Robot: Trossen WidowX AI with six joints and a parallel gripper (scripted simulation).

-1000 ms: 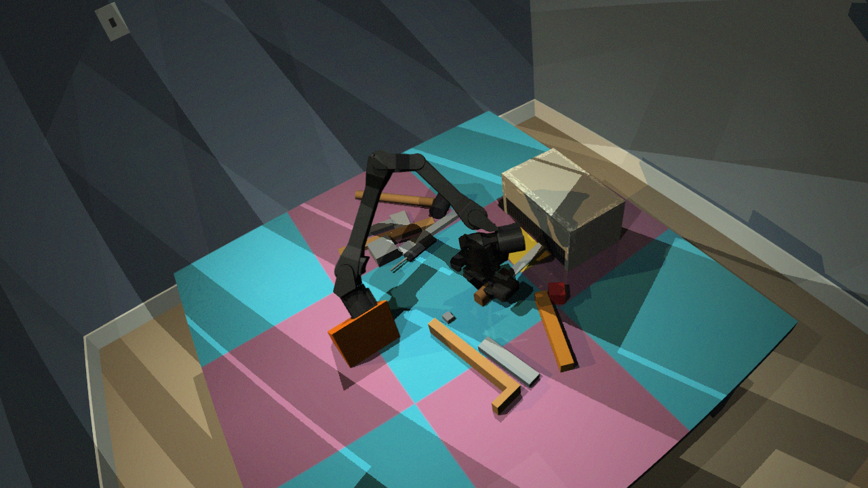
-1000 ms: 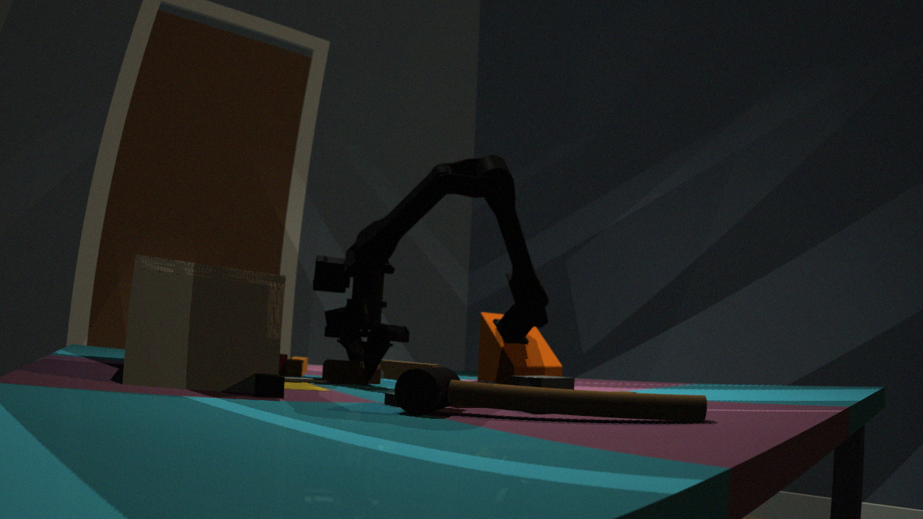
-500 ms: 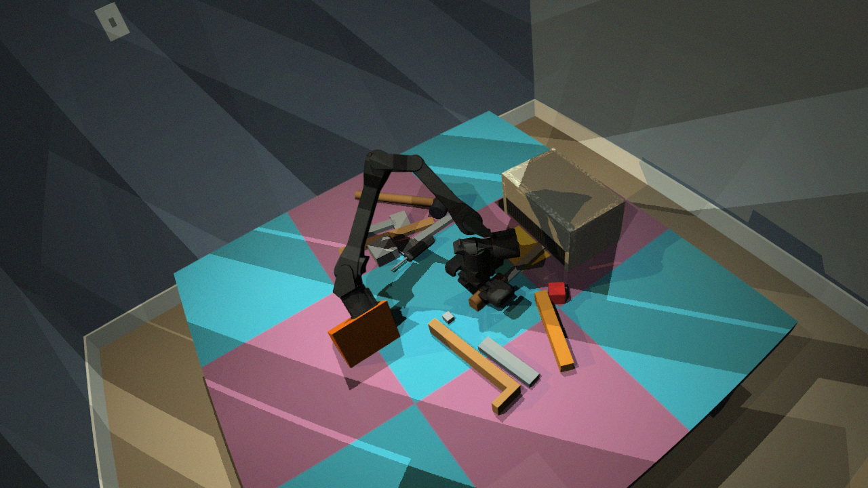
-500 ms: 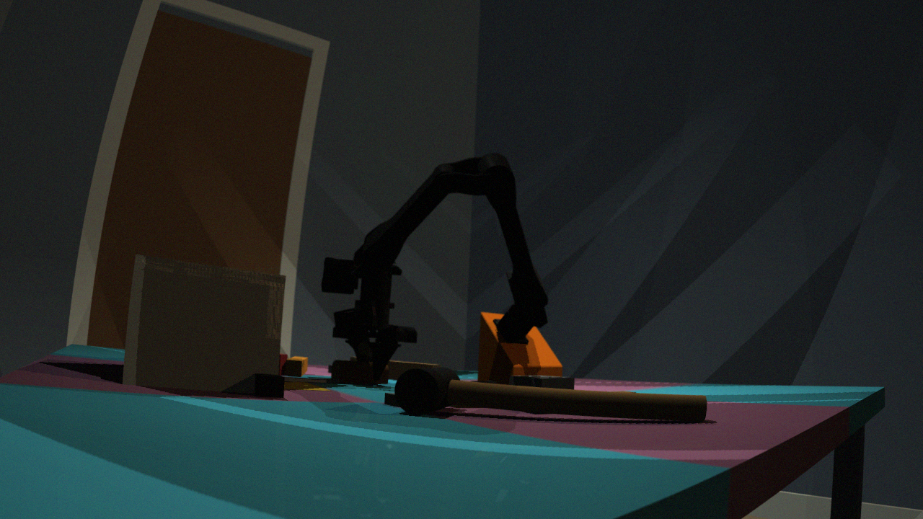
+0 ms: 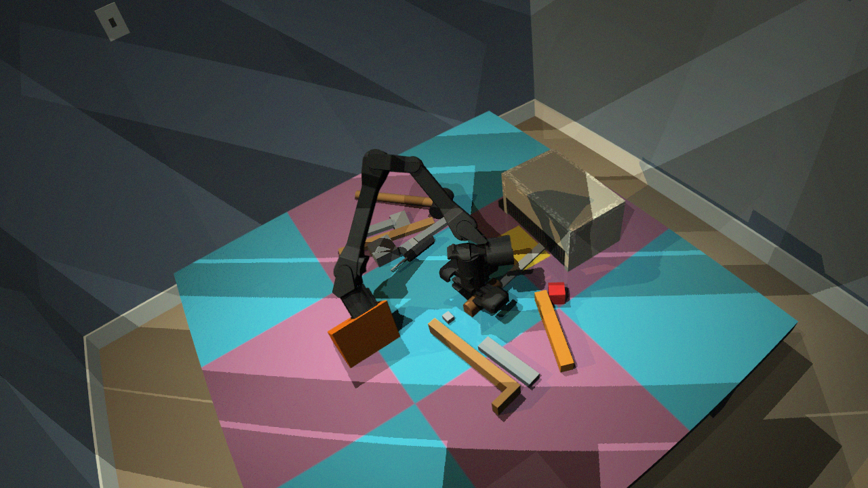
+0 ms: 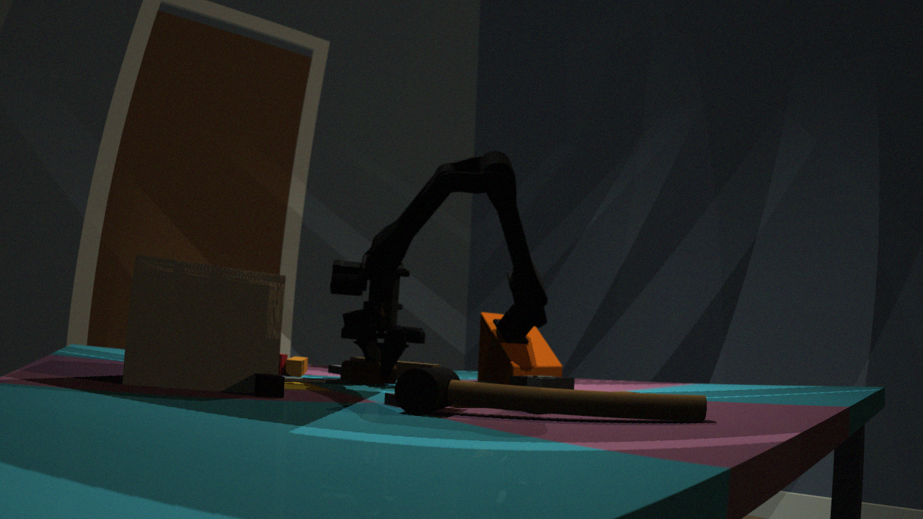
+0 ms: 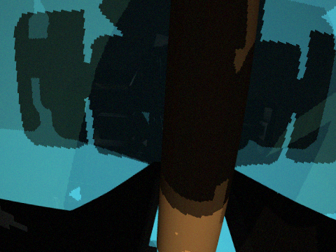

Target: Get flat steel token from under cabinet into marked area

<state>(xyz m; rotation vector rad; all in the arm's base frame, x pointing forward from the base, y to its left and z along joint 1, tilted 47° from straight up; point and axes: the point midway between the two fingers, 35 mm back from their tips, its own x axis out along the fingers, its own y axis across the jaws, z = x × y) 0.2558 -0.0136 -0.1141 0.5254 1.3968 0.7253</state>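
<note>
The small grey cube lies 80 mm behind my gripper tip and 20 mm to the left of it. From my gripper tip the other things lie so: orange bar: 90 mm ahead, 190 mm to the right, 10 mm above; then grey bar: 50 mm behind, 180 mm to the right; then red cube: 170 mm ahead, 120 mm to the right, 10 mm above.
</note>
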